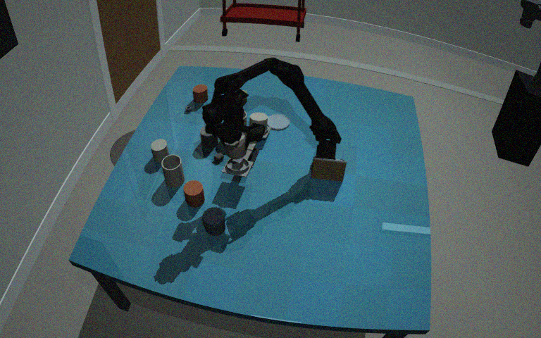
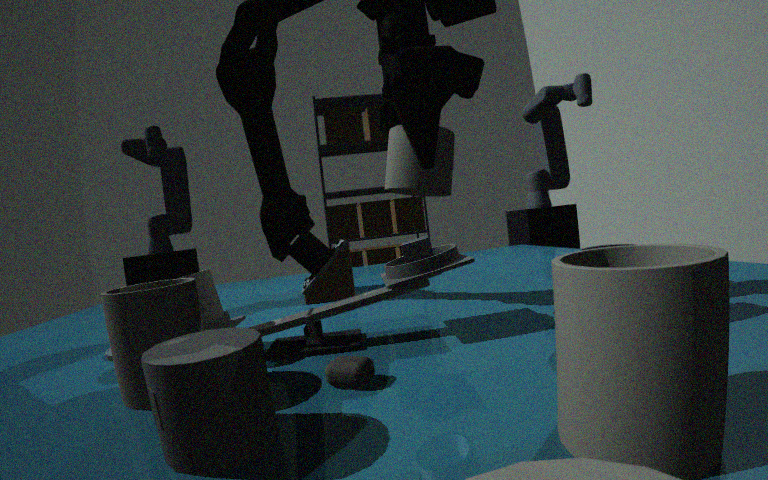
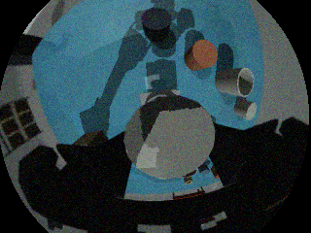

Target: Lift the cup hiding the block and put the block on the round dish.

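The grey block lies 80 mm below my gripper tip and 10 mm to the right of it. From my gripper tip the other things lie so: pebble: 160 mm below, 110 mm ahead, 90 mm to the right; dark cylinder: 230 mm to the left, 130 mm below; balance beam: 140 mm to the right, 130 mm below, 10 mm ahead.
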